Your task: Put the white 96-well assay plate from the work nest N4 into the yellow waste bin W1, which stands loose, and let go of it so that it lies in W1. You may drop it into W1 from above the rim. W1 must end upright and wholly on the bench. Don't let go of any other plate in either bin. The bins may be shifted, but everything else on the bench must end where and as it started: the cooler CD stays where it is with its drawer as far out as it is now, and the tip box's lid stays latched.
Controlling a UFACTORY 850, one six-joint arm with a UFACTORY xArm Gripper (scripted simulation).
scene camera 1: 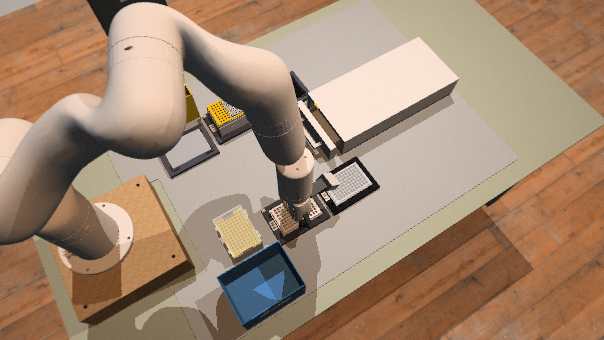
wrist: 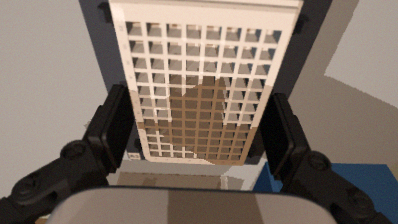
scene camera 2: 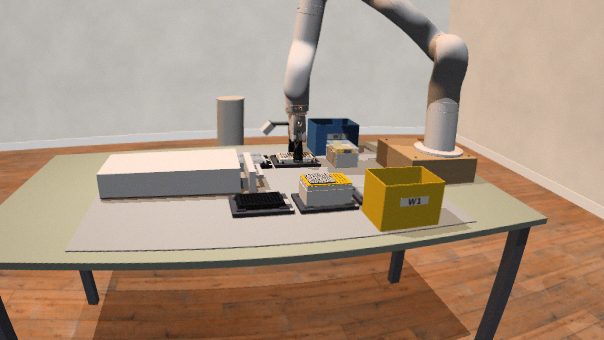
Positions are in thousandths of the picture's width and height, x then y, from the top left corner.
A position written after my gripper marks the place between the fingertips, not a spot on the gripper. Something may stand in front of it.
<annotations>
my gripper: scene camera 1 489,622; wrist 499,475; scene camera 2 489,460
white cooler: scene camera 1 610,296; scene camera 2 337,507; not seen in the wrist view (out of frame)
yellow-rimmed plate: scene camera 1 375,349; scene camera 2 532,557; not seen in the wrist view (out of frame)
</annotations>
